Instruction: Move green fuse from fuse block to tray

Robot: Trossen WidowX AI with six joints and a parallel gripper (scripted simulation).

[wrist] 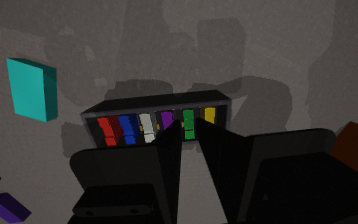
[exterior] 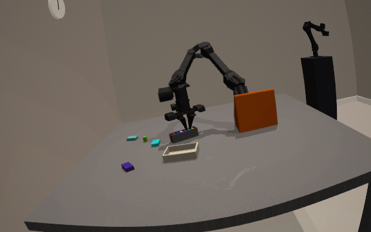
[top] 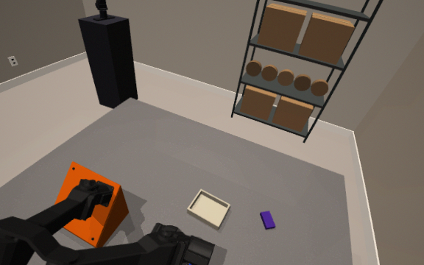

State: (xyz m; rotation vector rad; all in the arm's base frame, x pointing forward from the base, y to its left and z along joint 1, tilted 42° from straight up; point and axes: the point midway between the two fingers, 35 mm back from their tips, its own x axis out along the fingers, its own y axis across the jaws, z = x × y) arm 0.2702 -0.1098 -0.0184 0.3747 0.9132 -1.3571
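Now: the beige tray 40 mm ahead of my gripper tip, 230 mm to the left of it and 30 mm below it. The rest, counted from my gripper tip: green fuse: 10 mm below.
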